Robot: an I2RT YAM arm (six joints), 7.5 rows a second.
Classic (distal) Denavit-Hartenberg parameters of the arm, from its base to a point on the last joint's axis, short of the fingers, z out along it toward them. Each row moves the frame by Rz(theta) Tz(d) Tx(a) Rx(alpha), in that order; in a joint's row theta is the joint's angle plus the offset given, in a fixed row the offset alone. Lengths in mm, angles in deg.
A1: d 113.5  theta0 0  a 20  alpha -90
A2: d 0  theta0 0  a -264  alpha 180
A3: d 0  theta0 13.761  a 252.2  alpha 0
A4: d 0  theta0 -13.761  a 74  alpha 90
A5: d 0  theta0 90  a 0  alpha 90
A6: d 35.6  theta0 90  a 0  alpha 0
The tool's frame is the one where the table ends.
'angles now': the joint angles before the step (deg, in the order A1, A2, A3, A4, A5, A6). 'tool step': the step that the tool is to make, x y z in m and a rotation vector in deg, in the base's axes. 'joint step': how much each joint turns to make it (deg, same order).
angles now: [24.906, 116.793, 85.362, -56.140, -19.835, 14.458]
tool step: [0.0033, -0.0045, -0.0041, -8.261, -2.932, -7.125]
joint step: [-0.004, 0.001, -0.646, 1.653, 9.092, 6.903]
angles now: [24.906, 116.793, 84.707, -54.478, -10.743, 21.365]
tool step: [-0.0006, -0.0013, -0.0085, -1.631, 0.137, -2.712]
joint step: [0.006, 0.507, -1.233, 1.390, 1.574, 2.672]
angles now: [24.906, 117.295, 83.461, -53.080, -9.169, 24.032]
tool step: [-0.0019, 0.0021, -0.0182, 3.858, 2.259, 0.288]
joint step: [-0.002, 1.531, -2.239, 3.332, -4.459, -0.068]
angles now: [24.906, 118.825, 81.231, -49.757, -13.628, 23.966]
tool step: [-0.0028, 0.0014, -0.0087, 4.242, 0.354, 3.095]
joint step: [-0.005, 0.247, -1.985, 2.886, -4.153, -3.000]
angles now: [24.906, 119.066, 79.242, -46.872, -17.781, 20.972]
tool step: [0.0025, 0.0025, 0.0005, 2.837, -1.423, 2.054]
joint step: [-0.005, 0.000, -0.045, 1.880, -2.120, -2.016]
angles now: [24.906, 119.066, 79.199, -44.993, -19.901, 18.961]
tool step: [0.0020, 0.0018, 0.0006, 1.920, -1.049, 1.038]
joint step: [-0.003, -0.011, -0.011, 1.420, -1.399, -0.965]
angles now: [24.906, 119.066, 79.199, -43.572, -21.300, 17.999]
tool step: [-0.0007, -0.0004, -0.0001, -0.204, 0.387, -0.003]
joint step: [-0.008, 0.003, 0.003, -0.440, 0.021, -0.008]
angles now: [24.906, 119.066, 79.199, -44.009, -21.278, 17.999]
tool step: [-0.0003, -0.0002, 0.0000, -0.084, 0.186, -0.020]
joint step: [-0.008, -0.001, 0.008, -0.209, -0.001, 0.013]
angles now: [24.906, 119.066, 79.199, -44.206, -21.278, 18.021]
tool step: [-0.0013, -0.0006, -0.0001, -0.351, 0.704, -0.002]
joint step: [0.002, 0.002, 0.014, -0.798, 0.022, 0.002]
